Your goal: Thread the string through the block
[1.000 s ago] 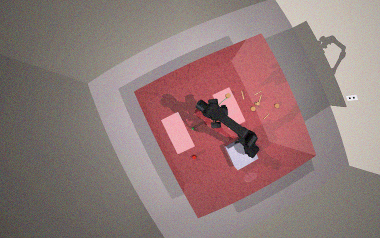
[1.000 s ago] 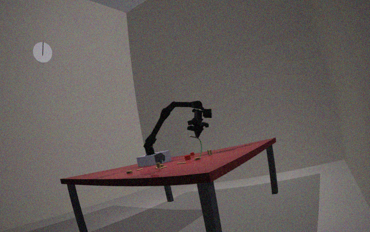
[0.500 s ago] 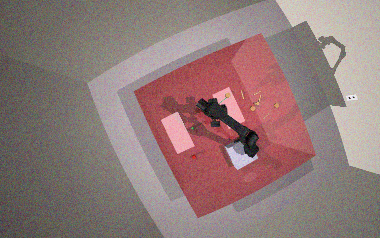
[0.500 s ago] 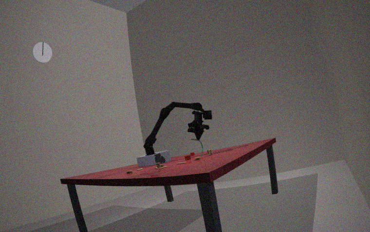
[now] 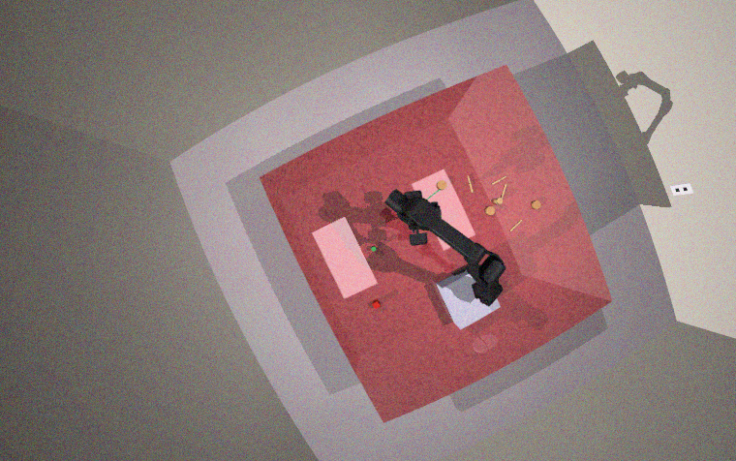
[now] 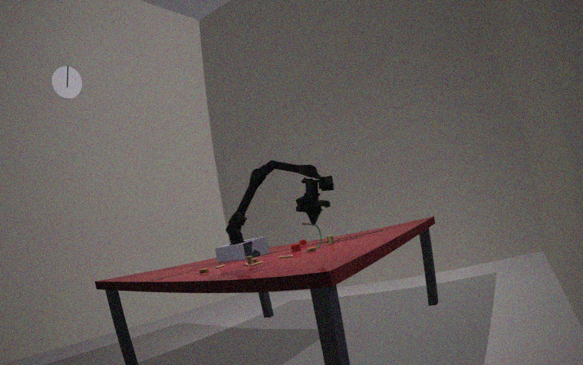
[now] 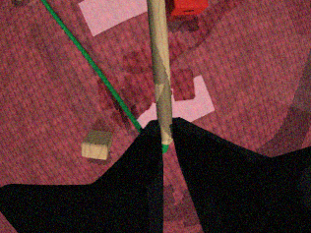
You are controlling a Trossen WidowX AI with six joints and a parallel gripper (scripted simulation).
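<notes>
Right now the tan cube is 9 cm below my gripper tip, 7 cm ahead of it and 2 cm to the left of it. The rest, counted from my gripper tip: thin wooden stick 1 cm to the right; small red piece 29 cm behind, 26 cm to the left, 9 cm below; round wooden button 18 cm to the right, 10 cm below, 10 cm ahead.
</notes>
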